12 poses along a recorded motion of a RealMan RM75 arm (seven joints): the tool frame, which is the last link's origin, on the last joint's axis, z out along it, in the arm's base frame.
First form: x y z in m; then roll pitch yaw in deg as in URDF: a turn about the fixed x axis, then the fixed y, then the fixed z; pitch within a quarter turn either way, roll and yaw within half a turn.
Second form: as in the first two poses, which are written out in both.
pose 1, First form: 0.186, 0.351, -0.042, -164.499, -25.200, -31.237
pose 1, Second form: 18.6, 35.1, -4.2, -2.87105, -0.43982, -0.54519
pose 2, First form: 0.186, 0.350, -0.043, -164.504, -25.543, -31.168
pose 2, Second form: 18.6, 35.0, -4.3, -2.87114, -0.44581, -0.54398
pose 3, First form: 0.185, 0.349, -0.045, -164.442, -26.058, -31.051
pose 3, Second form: 18.5, 34.9, -4.5, -2.87005, -0.45480, -0.54194
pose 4, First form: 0.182, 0.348, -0.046, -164.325, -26.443, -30.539
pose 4, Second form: 18.2, 34.8, -4.6, -2.86801, -0.46152, -0.53301
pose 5, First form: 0.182, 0.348, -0.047, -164.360, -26.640, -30.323
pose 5, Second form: 18.2, 34.8, -4.7, -2.86862, -0.46496, -0.52924
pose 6, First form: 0.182, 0.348, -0.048, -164.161, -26.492, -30.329
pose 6, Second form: 18.2, 34.8, -4.8, -2.86515, -0.46237, -0.52934
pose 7, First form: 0.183, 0.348, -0.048, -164.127, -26.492, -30.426
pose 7, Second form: 18.3, 34.8, -4.8, -2.86456, -0.46237, -0.53103
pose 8, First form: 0.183, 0.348, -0.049, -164.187, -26.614, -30.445
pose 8, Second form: 18.3, 34.8, -4.9, -2.86560, -0.46450, -0.53137
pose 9, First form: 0.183, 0.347, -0.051, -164.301, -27.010, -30.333
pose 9, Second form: 18.3, 34.7, -5.1, -2.86759, -0.47141, -0.52941
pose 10, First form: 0.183, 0.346, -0.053, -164.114, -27.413, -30.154
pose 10, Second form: 18.3, 34.6, -5.3, -2.86433, -0.47845, -0.52629
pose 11, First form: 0.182, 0.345, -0.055, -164.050, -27.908, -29.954
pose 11, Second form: 18.2, 34.5, -5.5, -2.86321, -0.48709, -0.52280
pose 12, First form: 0.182, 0.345, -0.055, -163.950, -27.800, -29.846
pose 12, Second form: 18.2, 34.5, -5.5, -2.86147, -0.48520, -0.52091
